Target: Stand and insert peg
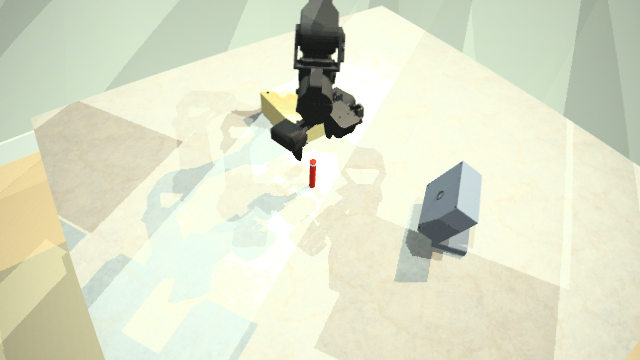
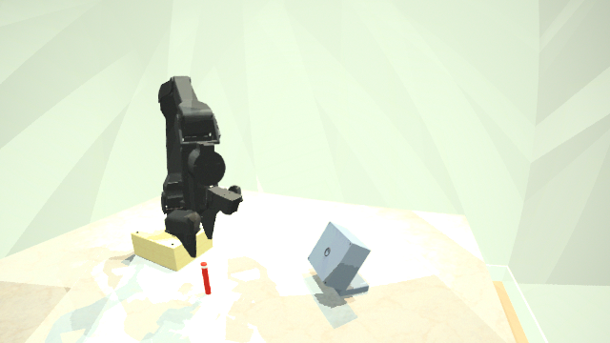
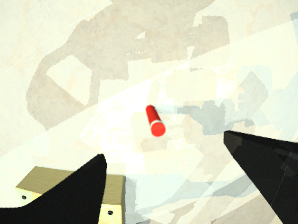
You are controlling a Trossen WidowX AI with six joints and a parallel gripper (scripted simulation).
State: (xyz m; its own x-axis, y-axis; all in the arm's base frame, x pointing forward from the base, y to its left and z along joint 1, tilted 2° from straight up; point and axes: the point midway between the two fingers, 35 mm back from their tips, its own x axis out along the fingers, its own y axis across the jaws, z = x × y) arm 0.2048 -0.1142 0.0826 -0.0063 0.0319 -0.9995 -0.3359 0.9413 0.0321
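Right now the red peg is 60 mm below my gripper tip. Also, from my gripper tip: grey-blue sloped panel: 220 mm ahead, 200 mm to the left, 40 mm below; then thin flat foot: 240 mm ahead, 210 mm to the left, 110 mm below.
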